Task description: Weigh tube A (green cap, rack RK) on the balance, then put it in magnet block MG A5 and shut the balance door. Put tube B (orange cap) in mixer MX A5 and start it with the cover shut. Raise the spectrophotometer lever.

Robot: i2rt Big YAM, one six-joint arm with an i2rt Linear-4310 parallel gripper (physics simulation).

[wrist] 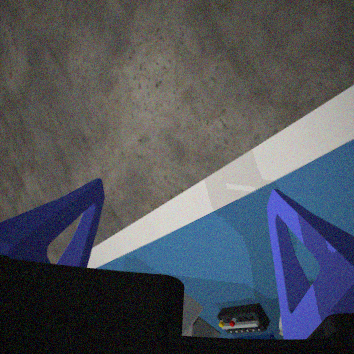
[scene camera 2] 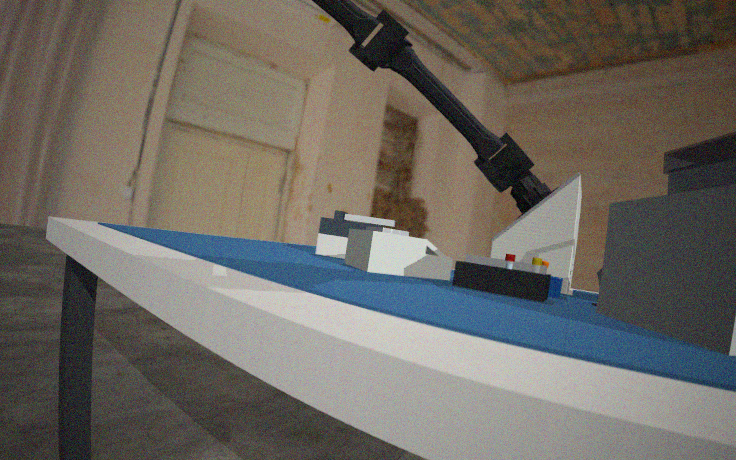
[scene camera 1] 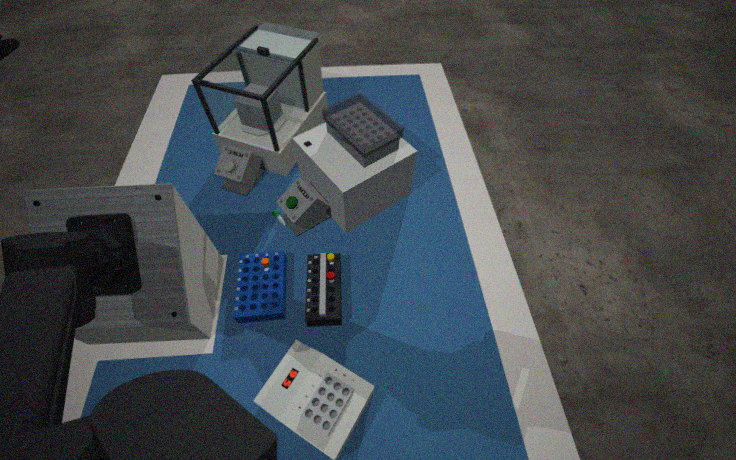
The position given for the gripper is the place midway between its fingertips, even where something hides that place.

Observation:
The gripper (wrist: 185, 192) is open, with nothing in its grasp. Also in view: a dark cover (scene camera 1: 361, 123) and a balance keypad (scene camera 1: 242, 169).

